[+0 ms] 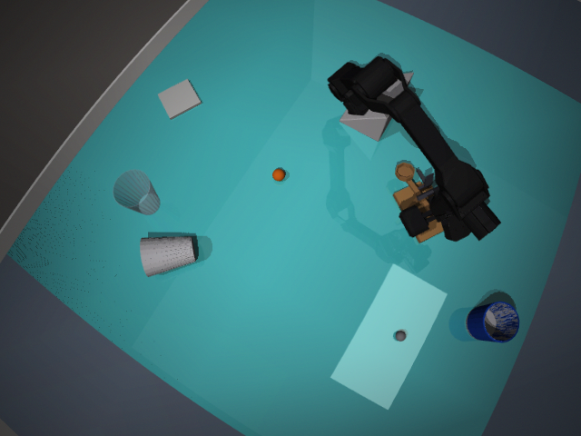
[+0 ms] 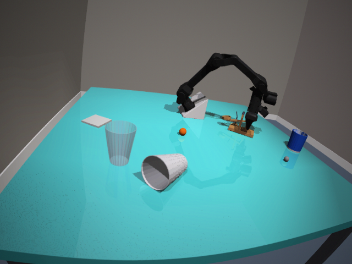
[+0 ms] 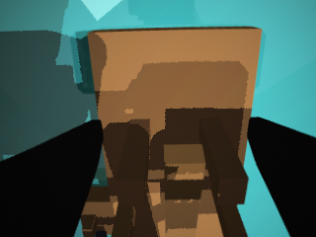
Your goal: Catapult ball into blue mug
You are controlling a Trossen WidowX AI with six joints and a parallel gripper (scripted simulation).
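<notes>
Now: the orange ball 130 mm ahead of my gripper tip, 370 mm to the right of it and 20 mm below it. Round my gripper tip: blue mug (130 mm ahead, 260 mm to the left); then wooden catapult (50 mm behind, 60 mm to the right, 20 mm above); then small grey ball (270 mm ahead, 100 mm to the left, 20 mm below).
</notes>
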